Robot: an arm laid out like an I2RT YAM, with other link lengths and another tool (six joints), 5 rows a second.
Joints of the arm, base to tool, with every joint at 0 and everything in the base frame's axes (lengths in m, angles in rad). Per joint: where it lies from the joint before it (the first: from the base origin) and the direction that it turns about. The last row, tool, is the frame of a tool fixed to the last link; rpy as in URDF.
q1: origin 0 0 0.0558 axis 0 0 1
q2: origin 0.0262 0.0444 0.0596 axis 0 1 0
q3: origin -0.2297 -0.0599 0 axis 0 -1 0
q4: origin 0.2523 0.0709 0.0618 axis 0 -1 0
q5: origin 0.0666 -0.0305 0.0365 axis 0 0 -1
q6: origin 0.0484 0 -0.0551 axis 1 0 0
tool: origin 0.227 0.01 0 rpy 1.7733 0.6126 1.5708
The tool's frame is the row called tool.
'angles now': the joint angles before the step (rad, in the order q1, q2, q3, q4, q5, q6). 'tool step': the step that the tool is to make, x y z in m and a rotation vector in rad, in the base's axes. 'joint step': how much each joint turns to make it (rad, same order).
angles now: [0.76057 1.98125 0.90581 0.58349 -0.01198 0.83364]
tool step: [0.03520 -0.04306 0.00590 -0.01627 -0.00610 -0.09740]
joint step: [-0.08716 -0.03938 -0.01457 -0.03093 0.01674 -0.00945]
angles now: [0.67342 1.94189 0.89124 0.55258 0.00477 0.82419]
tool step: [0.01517 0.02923 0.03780 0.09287 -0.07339 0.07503]
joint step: [-0.02373 0.03481 0.06452 0.08461 -0.10127 -0.01664]
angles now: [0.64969 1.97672 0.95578 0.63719 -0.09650 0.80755]
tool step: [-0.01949 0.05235 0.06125 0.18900 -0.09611 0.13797]
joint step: [0.03050 0.03149 0.01849 0.21454 -0.12811 0.05641]
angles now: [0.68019 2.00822 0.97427 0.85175 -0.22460 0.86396]
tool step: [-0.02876 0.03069 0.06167 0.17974 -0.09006 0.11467]
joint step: [0.02907 0.02174 -0.00198 0.22847 -0.09175 0.07595]
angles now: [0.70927 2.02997 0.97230 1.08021 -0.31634 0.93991]
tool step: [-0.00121 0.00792 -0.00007 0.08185 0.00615 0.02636]
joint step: [0.00404 0.10338 0.03282 0.14205 -0.01844 0.07092]
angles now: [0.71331 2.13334 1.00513 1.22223 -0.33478 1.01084]
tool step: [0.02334 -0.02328 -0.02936 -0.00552 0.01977 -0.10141]
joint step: [-0.01639 0.07108 -0.02506 0.07791 0.08545 0.00143]
